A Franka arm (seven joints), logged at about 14 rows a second.
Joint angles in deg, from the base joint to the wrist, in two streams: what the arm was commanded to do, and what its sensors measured. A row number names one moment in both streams.
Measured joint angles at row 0:
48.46, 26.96, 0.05, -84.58, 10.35, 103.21, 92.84
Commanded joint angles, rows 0 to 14:
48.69, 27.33, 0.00, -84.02, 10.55, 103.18, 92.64
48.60, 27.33, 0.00, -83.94, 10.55, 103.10, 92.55
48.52, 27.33, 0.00, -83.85, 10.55, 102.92, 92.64
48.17, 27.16, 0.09, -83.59, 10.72, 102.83, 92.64
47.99, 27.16, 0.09, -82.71, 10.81, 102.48, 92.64
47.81, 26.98, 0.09, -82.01, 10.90, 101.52, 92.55
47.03, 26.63, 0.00, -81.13, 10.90, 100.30, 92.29
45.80, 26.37, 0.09, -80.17, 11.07, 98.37, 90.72
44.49, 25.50, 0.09, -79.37, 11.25, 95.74, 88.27
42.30, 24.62, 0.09, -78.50, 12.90, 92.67, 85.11
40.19, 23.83, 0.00, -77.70, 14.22, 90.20, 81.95
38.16, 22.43, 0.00, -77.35, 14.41, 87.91, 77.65
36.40, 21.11, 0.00, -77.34, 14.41, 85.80, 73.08
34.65, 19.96, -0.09, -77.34, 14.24, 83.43, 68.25
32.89, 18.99, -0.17, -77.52, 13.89, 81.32, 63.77
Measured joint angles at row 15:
35.98, 21.67, -0.71, -76.80, 12.99, 84.73, 71.18
